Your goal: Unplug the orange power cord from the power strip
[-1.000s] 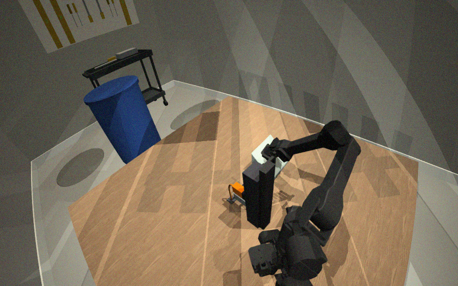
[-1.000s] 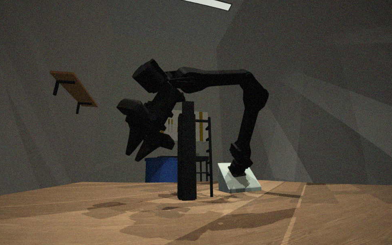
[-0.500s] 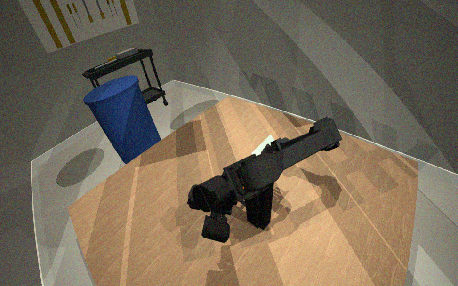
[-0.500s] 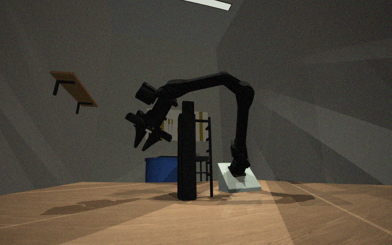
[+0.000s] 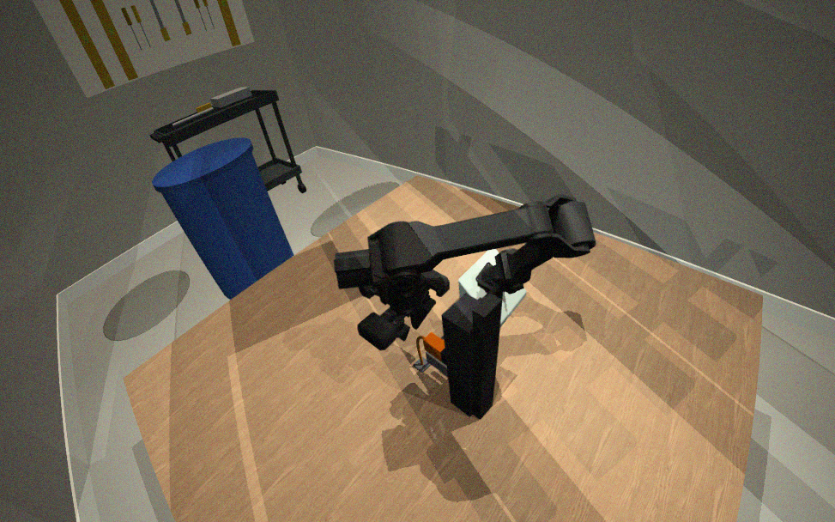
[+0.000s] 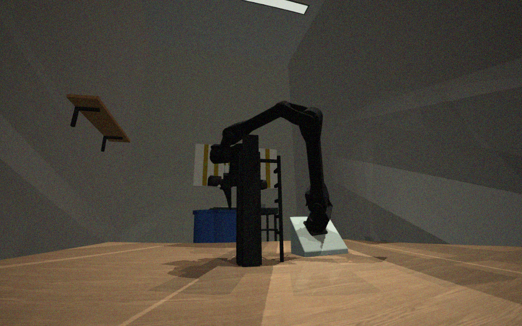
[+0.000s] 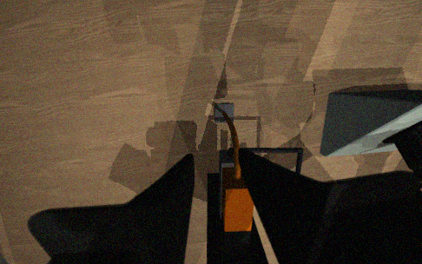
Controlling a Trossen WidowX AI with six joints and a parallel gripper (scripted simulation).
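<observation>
Right now my gripper tip is 10 mm past the orange plug, 70 mm to the right of it and 10 mm above it. Round my gripper tip: grey anchor (20 mm behind, 140 mm below).
</observation>
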